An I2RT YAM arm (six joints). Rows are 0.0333 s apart.
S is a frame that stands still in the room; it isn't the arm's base.
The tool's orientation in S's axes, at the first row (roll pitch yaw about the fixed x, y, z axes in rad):
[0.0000 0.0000 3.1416]
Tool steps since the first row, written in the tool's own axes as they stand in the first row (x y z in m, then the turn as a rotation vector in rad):
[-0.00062 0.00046 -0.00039 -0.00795 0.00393 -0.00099]
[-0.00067 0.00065 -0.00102 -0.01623 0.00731 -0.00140]
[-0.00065 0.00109 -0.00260 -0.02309 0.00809 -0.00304]
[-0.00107 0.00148 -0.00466 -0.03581 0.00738 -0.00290]
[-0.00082 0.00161 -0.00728 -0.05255 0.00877 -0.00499]
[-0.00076 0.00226 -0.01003 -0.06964 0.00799 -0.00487]
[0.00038 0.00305 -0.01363 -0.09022 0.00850 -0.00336]
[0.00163 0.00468 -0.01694 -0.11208 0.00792 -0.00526]
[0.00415 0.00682 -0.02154 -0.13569 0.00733 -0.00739]
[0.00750 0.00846 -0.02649 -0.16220 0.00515 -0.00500]
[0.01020 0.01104 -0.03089 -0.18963 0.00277 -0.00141]
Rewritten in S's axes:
[0.00062 -0.00046 -0.00039 0.00795 -0.00393 -0.00099]
[0.00067 -0.00065 -0.00102 0.01623 -0.00731 -0.00140]
[0.00065 -0.00109 -0.00260 0.02309 -0.00809 -0.00304]
[0.00107 -0.00148 -0.00466 0.03581 -0.00738 -0.00290]
[0.00082 -0.00161 -0.00728 0.05255 -0.00877 -0.00499]
[0.00076 -0.00226 -0.01003 0.06964 -0.00799 -0.00487]
[-0.00038 -0.00305 -0.01363 0.09022 -0.00850 -0.00336]
[-0.00163 -0.00468 -0.01694 0.11208 -0.00792 -0.00526]
[-0.00415 -0.00682 -0.02154 0.13569 -0.00733 -0.00739]
[-0.00750 -0.00846 -0.02649 0.16220 -0.00515 -0.00500]
[-0.01020 -0.01104 -0.03089 0.18963 -0.00277 -0.00141]

